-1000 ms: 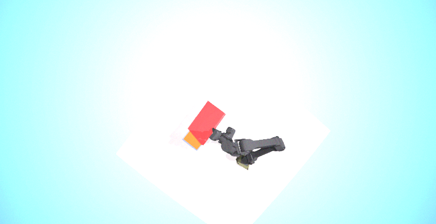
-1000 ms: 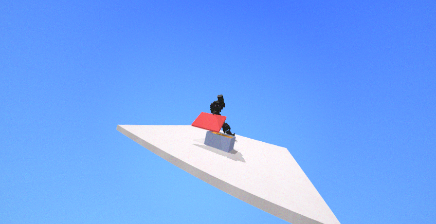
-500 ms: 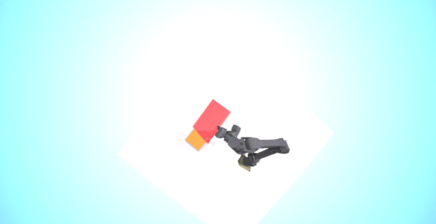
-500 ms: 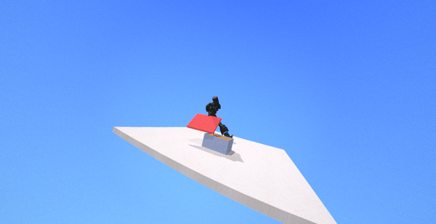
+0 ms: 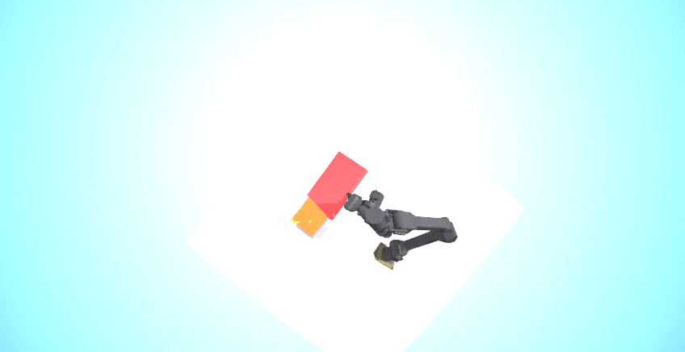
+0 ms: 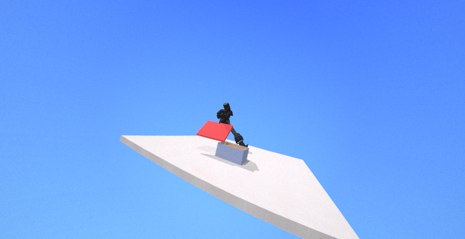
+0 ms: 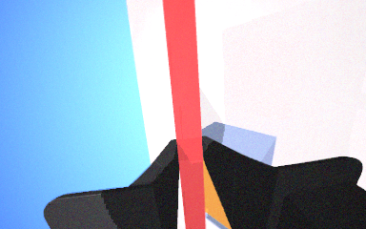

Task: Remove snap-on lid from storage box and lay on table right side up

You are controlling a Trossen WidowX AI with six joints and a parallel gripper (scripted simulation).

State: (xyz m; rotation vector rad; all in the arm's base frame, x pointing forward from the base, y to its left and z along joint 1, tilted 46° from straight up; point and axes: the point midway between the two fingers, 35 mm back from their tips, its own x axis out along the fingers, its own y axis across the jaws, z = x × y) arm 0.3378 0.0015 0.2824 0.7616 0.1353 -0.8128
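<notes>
The red lid is 60 mm ahead of my gripper tip and 50 mm below it. From my gripper tip the other things lie so: storage box 180 mm to the left, 180 mm below, 80 mm ahead.
</notes>
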